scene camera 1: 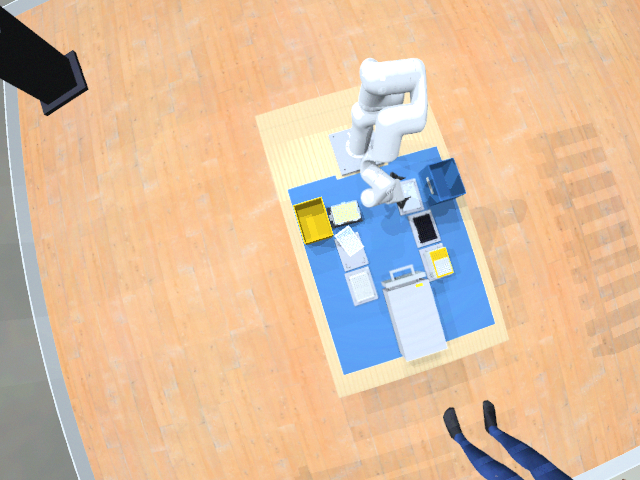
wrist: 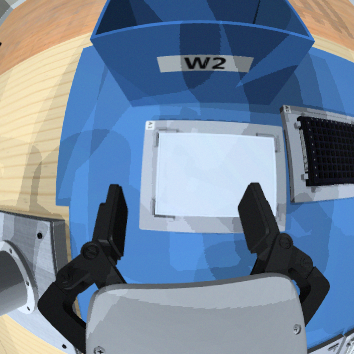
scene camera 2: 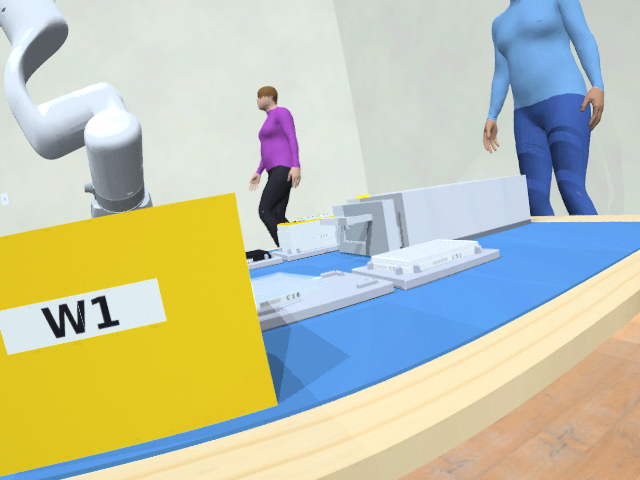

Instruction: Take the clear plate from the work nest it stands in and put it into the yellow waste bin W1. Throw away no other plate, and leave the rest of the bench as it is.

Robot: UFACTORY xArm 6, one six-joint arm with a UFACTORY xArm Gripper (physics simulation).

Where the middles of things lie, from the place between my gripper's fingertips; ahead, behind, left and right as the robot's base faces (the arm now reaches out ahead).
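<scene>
With the yellow-and-white box (scene camera 2: 306,233) as the reference, my gripper is 380 mm short of it, 20 mm to the left of it and 30 mm above it. There is also the grey machine (scene camera 1: 412,309), which stands 510 mm ahead of my hand, 250 mm to the right of it and 20 mm below it.
</scene>
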